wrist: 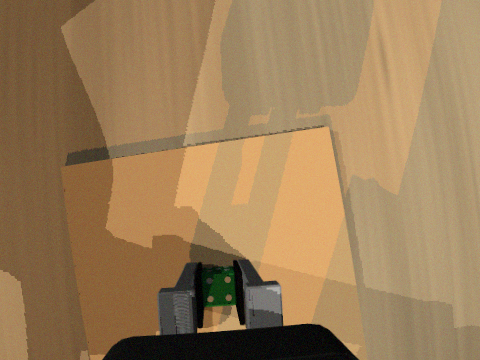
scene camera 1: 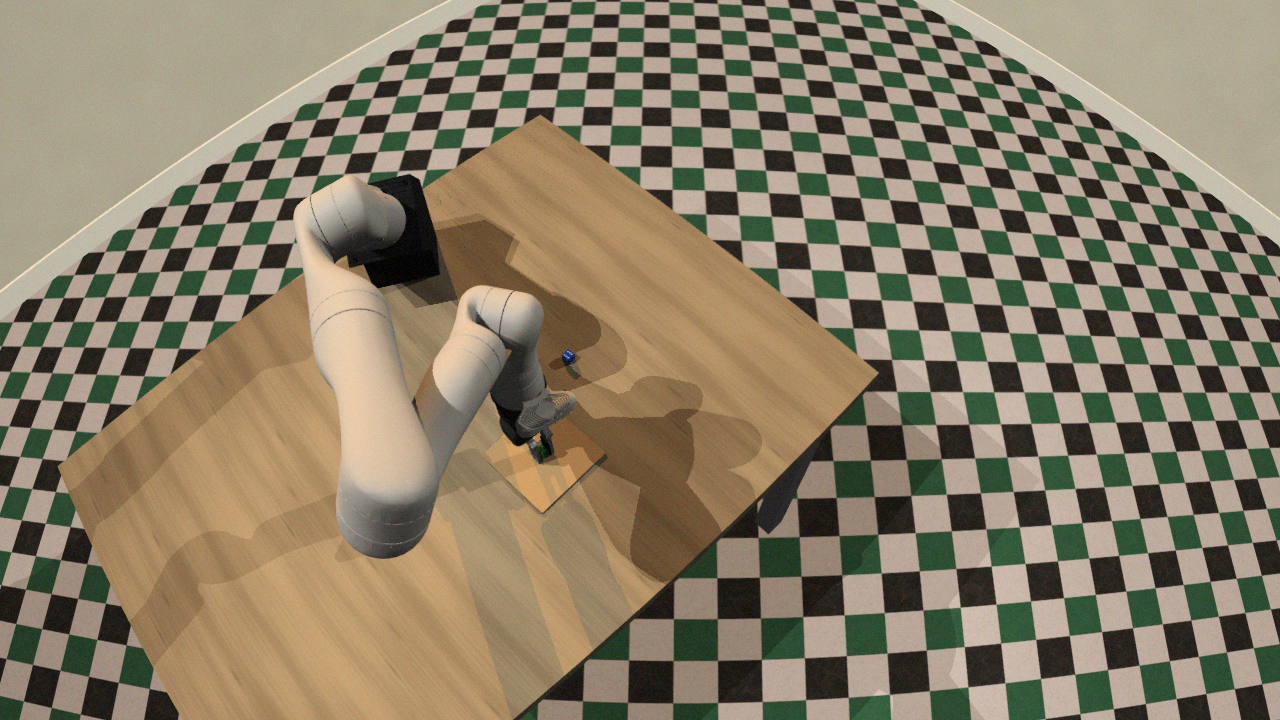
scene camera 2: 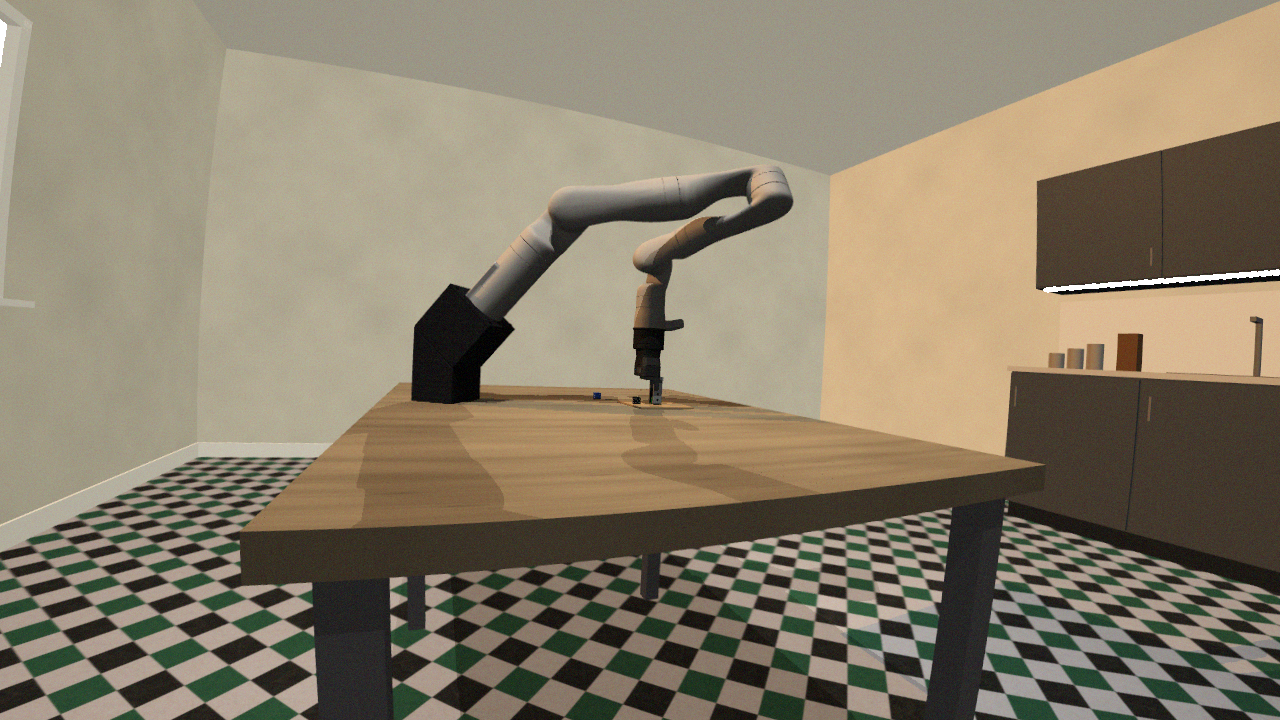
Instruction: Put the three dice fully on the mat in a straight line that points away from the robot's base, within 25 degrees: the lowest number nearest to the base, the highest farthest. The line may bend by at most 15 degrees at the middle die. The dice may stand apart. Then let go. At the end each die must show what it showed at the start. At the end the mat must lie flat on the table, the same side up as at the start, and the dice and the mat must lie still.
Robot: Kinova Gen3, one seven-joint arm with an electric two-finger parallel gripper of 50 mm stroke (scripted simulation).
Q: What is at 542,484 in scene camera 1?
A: A tan mat.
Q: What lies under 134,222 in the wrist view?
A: A tan mat.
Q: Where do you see a green die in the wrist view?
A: At 218,283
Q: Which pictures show the gripper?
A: The wrist view, scene camera 1 and scene camera 2: all of them.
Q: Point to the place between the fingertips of the gripper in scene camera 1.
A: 542,453
